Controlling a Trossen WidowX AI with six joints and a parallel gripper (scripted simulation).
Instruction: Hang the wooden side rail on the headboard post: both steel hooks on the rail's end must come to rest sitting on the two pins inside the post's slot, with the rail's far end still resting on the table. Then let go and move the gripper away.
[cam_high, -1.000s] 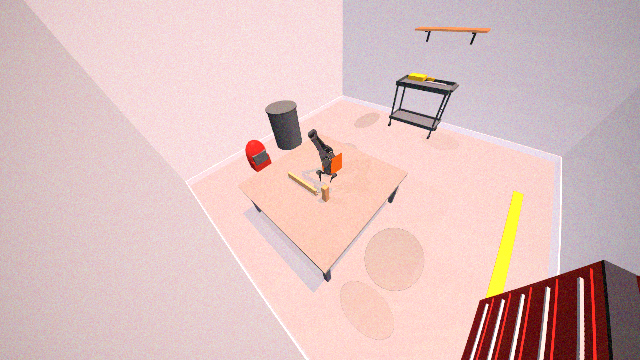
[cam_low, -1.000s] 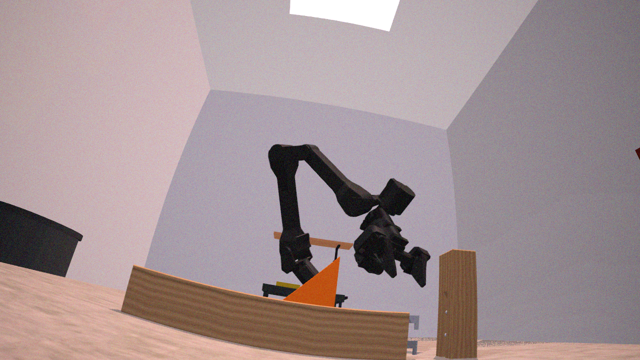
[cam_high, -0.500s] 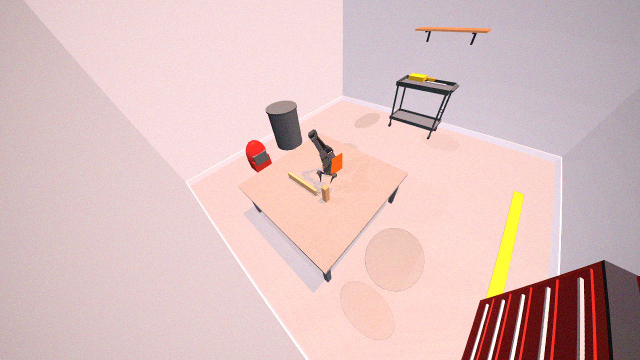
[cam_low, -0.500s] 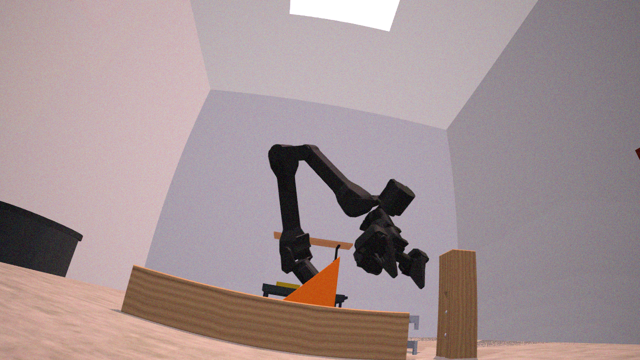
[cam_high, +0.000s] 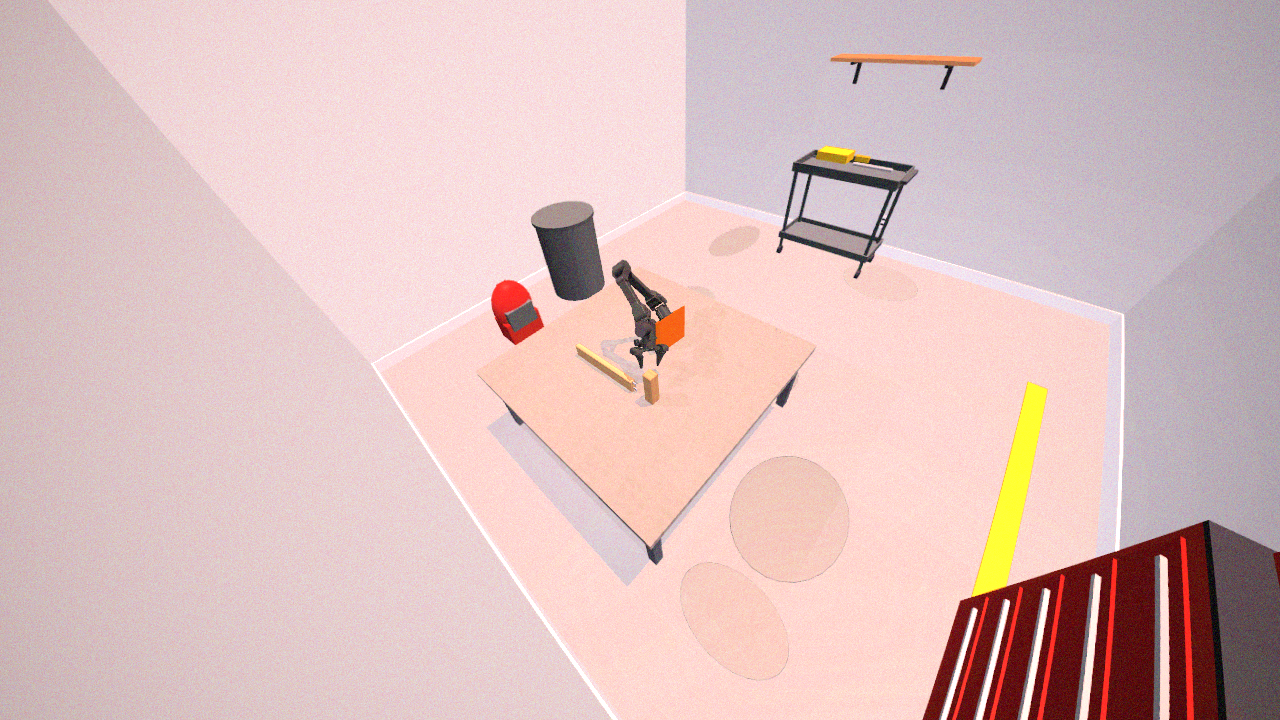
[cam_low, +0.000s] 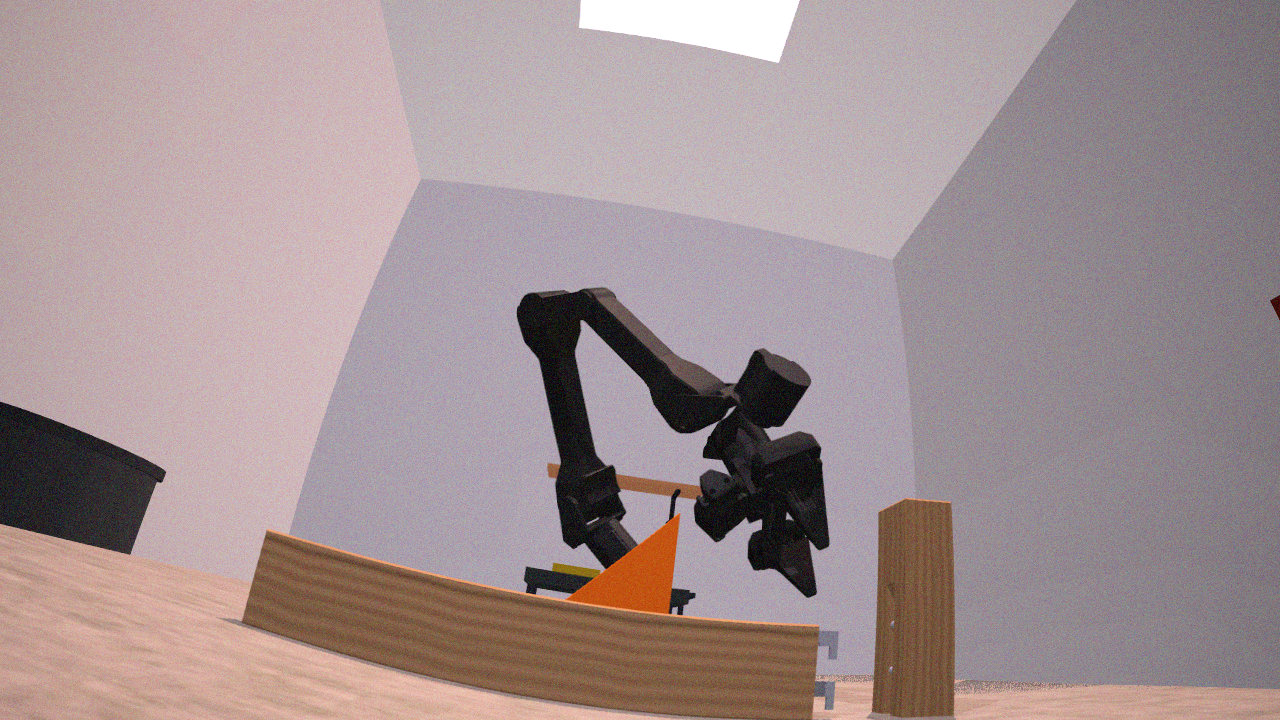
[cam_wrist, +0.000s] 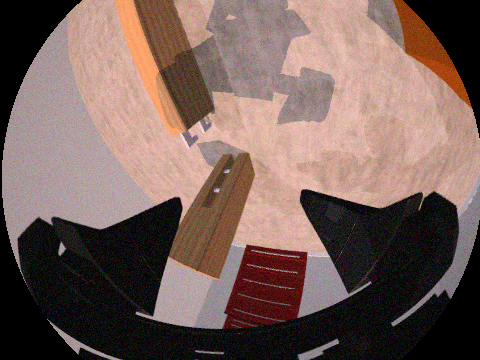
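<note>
My gripper tip is 50 mm short of the headboard post, 70 mm to the right of it and 30 mm above it.
</note>
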